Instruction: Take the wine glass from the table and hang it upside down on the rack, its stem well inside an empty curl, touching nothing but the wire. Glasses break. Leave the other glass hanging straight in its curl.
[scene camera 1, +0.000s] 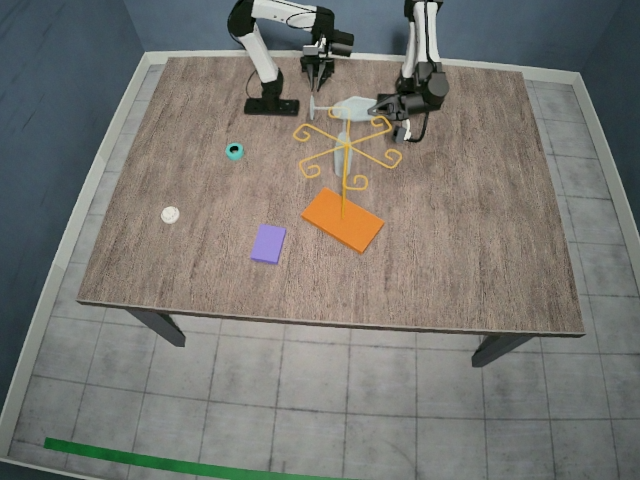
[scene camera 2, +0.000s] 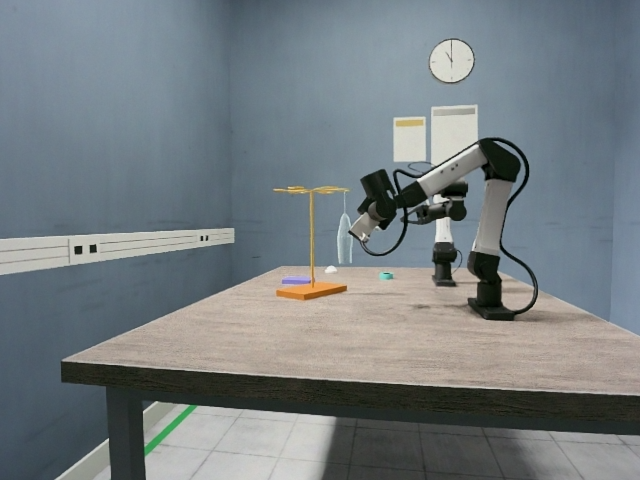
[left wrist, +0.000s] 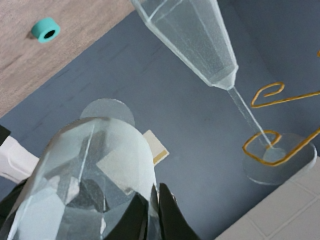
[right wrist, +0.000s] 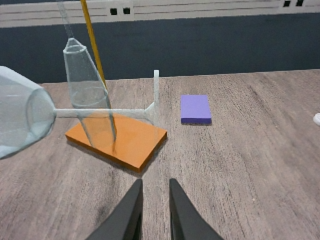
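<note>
The left gripper appears in scene camera 1 (scene camera 1: 367, 112), in scene camera 2 (scene camera 2: 370, 214) and in the left wrist view (left wrist: 153, 192). Scene camera 1 also shows the right gripper (scene camera 1: 314, 90), which is visible in the right wrist view (right wrist: 156, 188) too. A yellow wire rack (scene camera 1: 356, 228) (scene camera 2: 314, 290) can be seen from both of those scene cameras.
</note>
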